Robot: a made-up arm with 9 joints.
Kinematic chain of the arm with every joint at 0, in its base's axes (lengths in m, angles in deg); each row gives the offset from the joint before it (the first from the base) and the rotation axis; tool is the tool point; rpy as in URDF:
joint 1: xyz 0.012 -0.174 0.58 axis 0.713 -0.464 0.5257
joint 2: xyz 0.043 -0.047 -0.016 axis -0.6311 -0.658 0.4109
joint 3: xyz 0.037 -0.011 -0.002 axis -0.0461 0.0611 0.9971
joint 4: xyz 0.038 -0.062 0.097 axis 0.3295 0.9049 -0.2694
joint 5: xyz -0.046 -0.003 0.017 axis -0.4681 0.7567 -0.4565
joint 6: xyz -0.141 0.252 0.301 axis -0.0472 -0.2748 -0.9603
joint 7: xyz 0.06 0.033 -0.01 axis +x
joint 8: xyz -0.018 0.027 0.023 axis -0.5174 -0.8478 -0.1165
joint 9: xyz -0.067 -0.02 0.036 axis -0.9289 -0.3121 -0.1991
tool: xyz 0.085 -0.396 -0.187 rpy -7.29 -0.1 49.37
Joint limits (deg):
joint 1: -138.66..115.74
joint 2: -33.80..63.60
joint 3: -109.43..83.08
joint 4: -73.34..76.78
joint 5: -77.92..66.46
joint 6: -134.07..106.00
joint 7: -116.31..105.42
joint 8: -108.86..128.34
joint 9: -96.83..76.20
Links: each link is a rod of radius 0.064 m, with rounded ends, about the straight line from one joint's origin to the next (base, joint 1, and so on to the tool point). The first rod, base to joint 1, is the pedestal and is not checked.
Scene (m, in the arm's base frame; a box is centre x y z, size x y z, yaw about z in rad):
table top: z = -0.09
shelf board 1: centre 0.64 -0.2 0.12 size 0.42 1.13 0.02 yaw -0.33
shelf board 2: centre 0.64 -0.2 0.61 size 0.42 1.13 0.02 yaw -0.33
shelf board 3: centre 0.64 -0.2 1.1 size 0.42 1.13 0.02 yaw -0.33
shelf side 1: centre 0.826 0.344 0.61 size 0.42 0.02 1 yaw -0.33
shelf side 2: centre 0.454 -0.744 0.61 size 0.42 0.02 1 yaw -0.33
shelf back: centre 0.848 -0.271 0.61 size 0.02 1.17 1 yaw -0.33
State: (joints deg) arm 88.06 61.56 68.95 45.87 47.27 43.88 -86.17 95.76 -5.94
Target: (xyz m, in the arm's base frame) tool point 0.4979 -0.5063 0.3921
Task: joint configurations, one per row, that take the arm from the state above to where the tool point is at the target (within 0.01 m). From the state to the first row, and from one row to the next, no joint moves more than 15 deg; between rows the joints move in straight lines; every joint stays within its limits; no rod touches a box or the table.
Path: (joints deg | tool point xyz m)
1: 89.91 55.55 64.03 36.69 43.22 48.90 -77.15 83.20 -15.41 | -0.6615 0.1713 0.6918
2: 91.75 49.53 59.10 27.50 39.16 53.92 -68.13 70.63 -24.89 | -0.7083 -0.2050 0.7511
3: 93.60 43.52 54.18 18.32 35.11 58.94 -59.11 58.07 -34.36 | -0.5570 -0.5413 0.6853
4: 95.44 37.50 49.25 9.13 31.06 63.96 -50.09 45.50 -43.83 | -0.2784 -0.6889 0.5425
5: 97.29 31.49 44.33 -0.05 27.00 68.97 -41.07 32.94 -53.30 | -0.0112 -0.6051 0.4170
6: 99.13 25.47 39.40 -9.24 22.95 73.99 -32.06 20.38 -62.78 | 0.1260 -0.3789 0.3921
7: 107.44 22.09 51.68 -16.49 10.13 73.83 -39.20 32.02 -53.58 | 0.2982 -0.4740 0.3608
8: 115.74 18.71 63.95 -23.74 -2.70 73.67 -46.34 43.66 -44.38 | 0.4979 -0.5063 0.3921

